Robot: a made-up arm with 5 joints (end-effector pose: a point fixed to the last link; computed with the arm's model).
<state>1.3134 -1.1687 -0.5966 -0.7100 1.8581</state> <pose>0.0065 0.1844 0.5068 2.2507 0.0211 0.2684</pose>
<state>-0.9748 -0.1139 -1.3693 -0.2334 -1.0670</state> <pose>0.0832 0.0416 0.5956 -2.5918 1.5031 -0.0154</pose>
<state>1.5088 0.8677 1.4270 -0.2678 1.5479</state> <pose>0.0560 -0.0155 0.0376 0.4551 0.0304 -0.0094</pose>
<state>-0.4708 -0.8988 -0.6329 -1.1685 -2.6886</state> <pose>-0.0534 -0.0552 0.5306 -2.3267 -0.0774 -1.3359</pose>
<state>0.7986 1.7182 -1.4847 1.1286 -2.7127</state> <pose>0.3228 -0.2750 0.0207 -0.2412 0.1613 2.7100</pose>
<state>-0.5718 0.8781 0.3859 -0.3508 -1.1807</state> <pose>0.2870 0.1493 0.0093 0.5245 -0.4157 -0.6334</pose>
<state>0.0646 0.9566 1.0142 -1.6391 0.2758</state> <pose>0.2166 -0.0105 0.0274 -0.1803 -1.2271 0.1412</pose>
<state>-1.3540 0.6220 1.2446 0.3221 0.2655</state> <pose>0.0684 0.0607 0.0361 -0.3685 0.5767 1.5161</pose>
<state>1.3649 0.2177 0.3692 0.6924 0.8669</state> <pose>0.1139 -0.2822 0.1561 -0.2619 -0.1361 -0.5428</pose>
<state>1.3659 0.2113 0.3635 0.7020 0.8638</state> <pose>0.1138 -0.2827 0.1587 -0.2640 -0.1376 -0.5468</pose>
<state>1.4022 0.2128 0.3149 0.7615 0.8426</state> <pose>0.1041 -0.2887 0.1666 -0.2546 -0.1302 -0.6042</pose>
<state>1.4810 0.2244 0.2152 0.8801 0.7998</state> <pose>0.0819 -0.2991 0.1813 -0.2306 -0.1128 -0.7260</pose>
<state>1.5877 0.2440 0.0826 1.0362 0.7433</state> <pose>0.0498 -0.3081 0.2007 -0.1955 -0.0896 -0.8898</pose>
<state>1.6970 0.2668 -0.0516 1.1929 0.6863</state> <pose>0.0155 -0.3112 0.2203 -0.1569 -0.0670 -1.0570</pose>
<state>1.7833 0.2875 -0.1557 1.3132 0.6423</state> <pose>-0.0118 -0.3094 0.2350 -0.1239 -0.0498 -1.1880</pose>
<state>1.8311 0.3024 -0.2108 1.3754 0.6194</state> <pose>-0.0268 -0.3070 0.2417 -0.1035 -0.0401 -1.2592</pose>
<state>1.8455 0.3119 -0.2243 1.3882 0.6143</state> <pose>-0.0314 -0.3066 0.2417 -0.0951 -0.0364 -1.2789</pose>
